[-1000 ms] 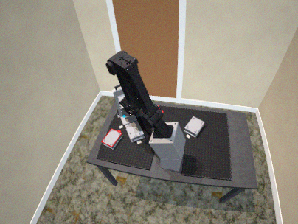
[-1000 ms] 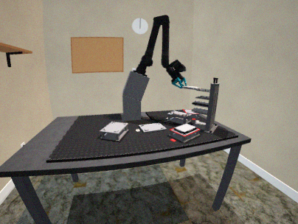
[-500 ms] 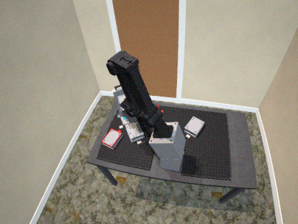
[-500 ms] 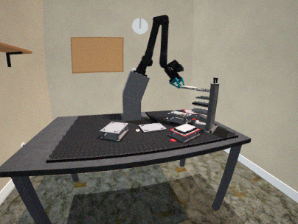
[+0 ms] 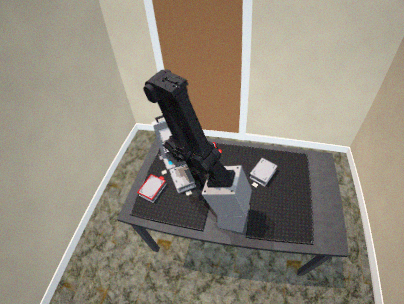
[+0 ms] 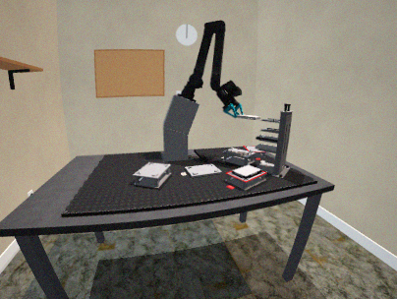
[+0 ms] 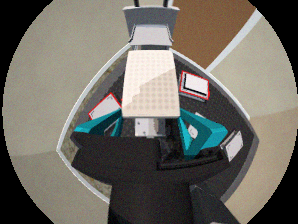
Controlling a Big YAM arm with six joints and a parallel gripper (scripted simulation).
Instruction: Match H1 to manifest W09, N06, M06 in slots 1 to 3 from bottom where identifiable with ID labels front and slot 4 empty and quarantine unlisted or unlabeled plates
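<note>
Now: the white well plate 5 cm ahead of my hand and 4 cm to the left of it.
</note>
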